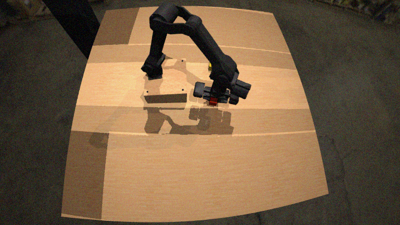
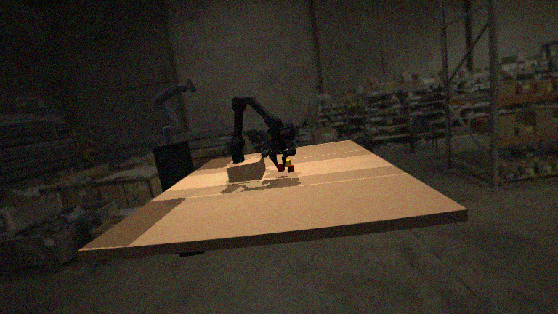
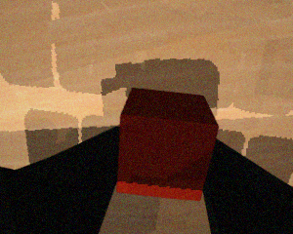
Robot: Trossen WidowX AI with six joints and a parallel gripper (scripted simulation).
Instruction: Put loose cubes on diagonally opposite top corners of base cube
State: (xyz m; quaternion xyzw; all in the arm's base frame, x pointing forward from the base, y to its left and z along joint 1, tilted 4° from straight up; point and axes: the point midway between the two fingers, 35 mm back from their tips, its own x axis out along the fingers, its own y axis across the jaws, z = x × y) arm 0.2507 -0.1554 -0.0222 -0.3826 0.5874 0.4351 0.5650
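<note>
The yellow cube is 50 mm ahead of my gripper tip, 210 mm to the left of it and 40 mm below it.
</note>
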